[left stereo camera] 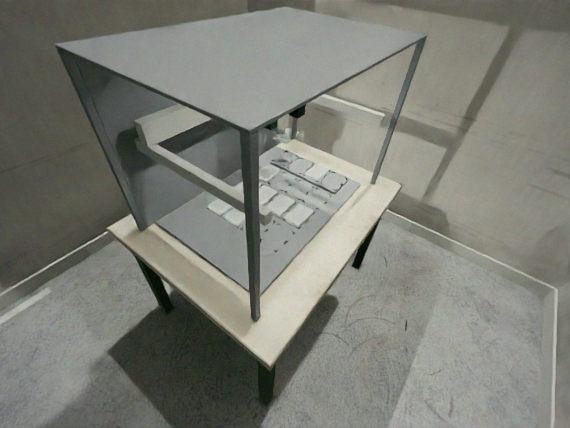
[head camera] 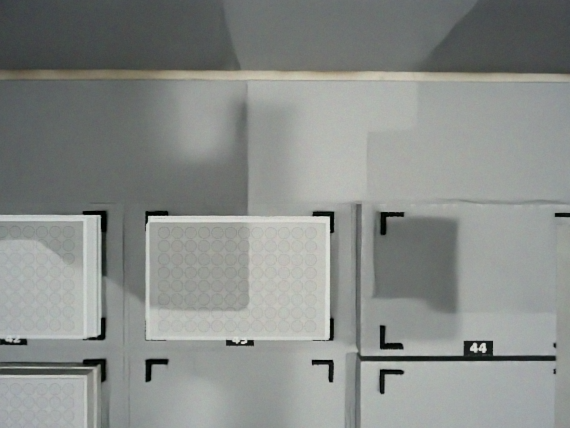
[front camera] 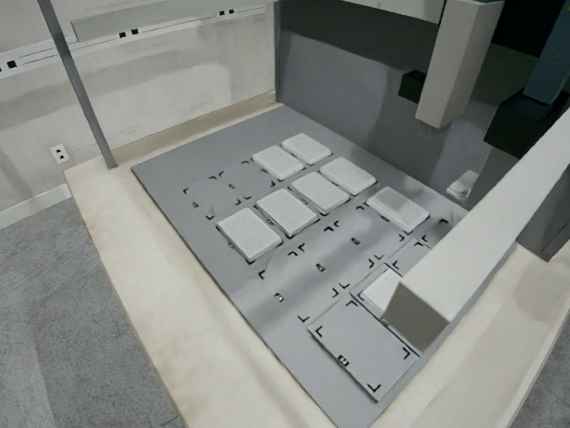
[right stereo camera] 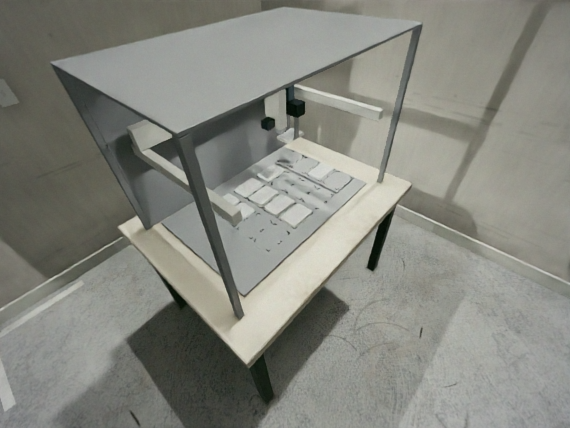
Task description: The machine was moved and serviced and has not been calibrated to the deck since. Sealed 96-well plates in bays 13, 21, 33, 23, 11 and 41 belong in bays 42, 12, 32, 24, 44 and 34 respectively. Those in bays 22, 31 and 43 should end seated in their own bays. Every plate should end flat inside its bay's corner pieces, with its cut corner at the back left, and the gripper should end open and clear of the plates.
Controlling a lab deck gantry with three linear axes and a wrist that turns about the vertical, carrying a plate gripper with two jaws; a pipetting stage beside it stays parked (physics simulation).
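Frame: origin at the robot's base, x right, y back, z down, level; centimetres.
Seen in the pictures: gripper, fingertip midpoint: [left stereo camera: 286, 135] [front camera: 485, 195] [right stereo camera: 289, 135]; robot's base at its link origin: [left stereo camera: 276, 251] [front camera: 183, 191] [right stereo camera: 268, 251].
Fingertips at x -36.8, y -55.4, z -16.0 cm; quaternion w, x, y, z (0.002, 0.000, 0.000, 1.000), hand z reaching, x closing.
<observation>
Pixels of each thing's top centre, then the offset from my fingertips to it. "pt": a spot on its surface instead.
- white plate at its top centre: [front camera: 489, 194] [right stereo camera: 290, 134] [left stereo camera: 287, 134] dx +0.0, dy -0.4, dz -0.7 cm
- held plate's left edge at a spot on its surface: [head camera: 563, 320] pt dx -1.9, dy +6.0, dz +0.5 cm
- bay 44 at a spot on its surface: [head camera: 510, 275] pt dx -0.4, dy -2.5, dz +14.5 cm
- bay 43 at a spot on its surface: [head camera: 240, 280] [front camera: 398, 206] pt dx +0.1, dy +15.9, dz +14.6 cm
- bay 42 at a spot on its surface: [head camera: 40, 285] [front camera: 355, 179] pt dx +0.5, dy +29.4, dz +14.6 cm
- bay 32 at a spot on its surface: [head camera: 40, 405] pt dx +8.7, dy +29.4, dz +14.6 cm
- bay 22 at a spot on its surface: [front camera: 286, 211] pt dx +21.9, dy +31.7, dz +14.6 cm
- bay 12 at a spot on its surface: [front camera: 250, 233] pt dx +32.2, dy +31.4, dz +14.6 cm
- bay 31 at a spot on its surface: [front camera: 277, 161] pt dx +11.4, dy +48.2, dz +14.6 cm
- bay 41 at a spot on its surface: [front camera: 306, 148] pt dx +0.9, dy +47.8, dz +14.6 cm
- bay 24 at a spot on its surface: [front camera: 381, 291] pt dx +22.7, dy +3.5, dz +13.1 cm
My gripper [left stereo camera: 290, 135] [right stereo camera: 292, 134] is high over the right end of the deck, shut on a white plate [front camera: 461, 186]. The jaws are partly hidden by the side rail in the front view. The held plate's left edge [head camera: 563, 320] shows at the head view's right border, beside bay 44 [head camera: 510, 275], which is empty. Plates sit in bay 43 [front camera: 398, 206] [head camera: 240, 280], bay 42 [front camera: 347, 175] [head camera: 40, 285], bay 32 [front camera: 320, 191] [head camera: 40, 405], bay 22 [front camera: 286, 211], bay 12 [front camera: 250, 233], bay 31 [front camera: 277, 161], bay 41 [front camera: 306, 148] and bay 24 [front camera: 381, 291], partly hidden.
A pale side rail [front camera: 480, 235] [left stereo camera: 200, 178] [right stereo camera: 175, 175] crosses above the deck's right part in the front view. The pale stage column [front camera: 455, 65] hangs beside the gripper. The back panel [front camera: 340, 95] rises behind the deck. Frame posts [front camera: 80, 90] [left stereo camera: 251, 225] stand at the corners.
</observation>
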